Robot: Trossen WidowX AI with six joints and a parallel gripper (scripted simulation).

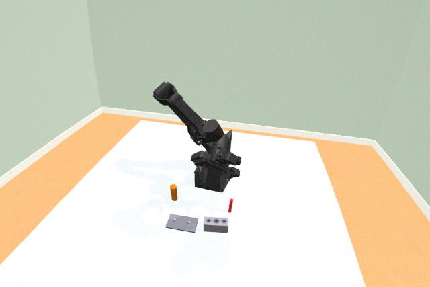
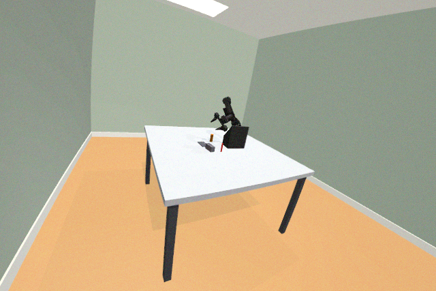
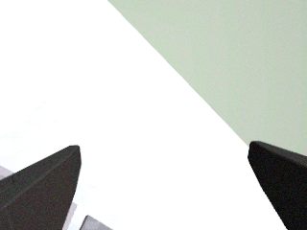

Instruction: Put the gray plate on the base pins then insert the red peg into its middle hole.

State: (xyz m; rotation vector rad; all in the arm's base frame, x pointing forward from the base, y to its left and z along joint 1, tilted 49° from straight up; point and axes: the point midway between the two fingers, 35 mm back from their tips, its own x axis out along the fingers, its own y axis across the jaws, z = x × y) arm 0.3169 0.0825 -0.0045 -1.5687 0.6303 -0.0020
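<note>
The gray plate lies 190 mm below my gripper tip and 20 mm to the left of it. Round my gripper tip: orange cylinder 190 mm to the right, 180 mm below, 110 mm behind; then red peg 180 mm below, 90 mm behind, 60 mm to the left; then gray base 220 mm below, 120 mm to the right, 10 mm ahead.
</note>
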